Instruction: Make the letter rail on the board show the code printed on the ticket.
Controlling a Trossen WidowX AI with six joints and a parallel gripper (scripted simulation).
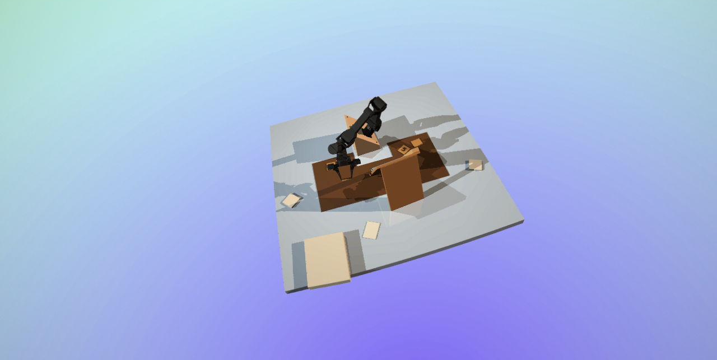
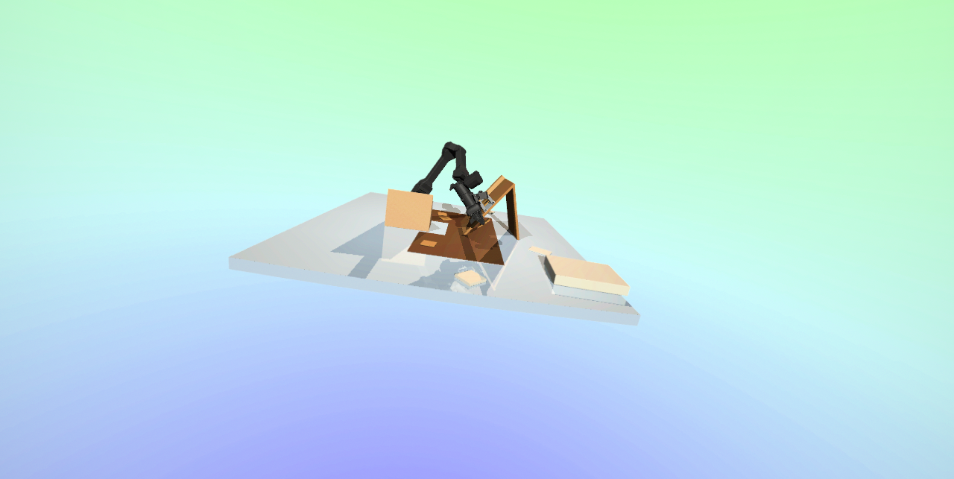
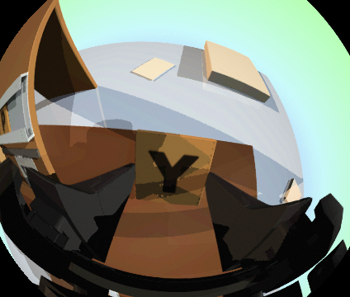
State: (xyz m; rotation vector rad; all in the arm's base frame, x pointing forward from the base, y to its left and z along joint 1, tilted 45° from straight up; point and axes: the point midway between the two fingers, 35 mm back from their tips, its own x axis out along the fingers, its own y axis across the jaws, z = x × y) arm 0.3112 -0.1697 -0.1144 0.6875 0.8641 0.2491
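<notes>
My gripper tip is now 21 cm to the right of the white ticket, 3 cm above it and 2 cm past it. Also, from my gripper tip: dark brown mat (20 cm to the left, 13 cm behind, 11 cm below); then cream block (40 cm ahead, 22 cm to the right, 9 cm below); then tan letter tile (right at my gripper tip).
</notes>
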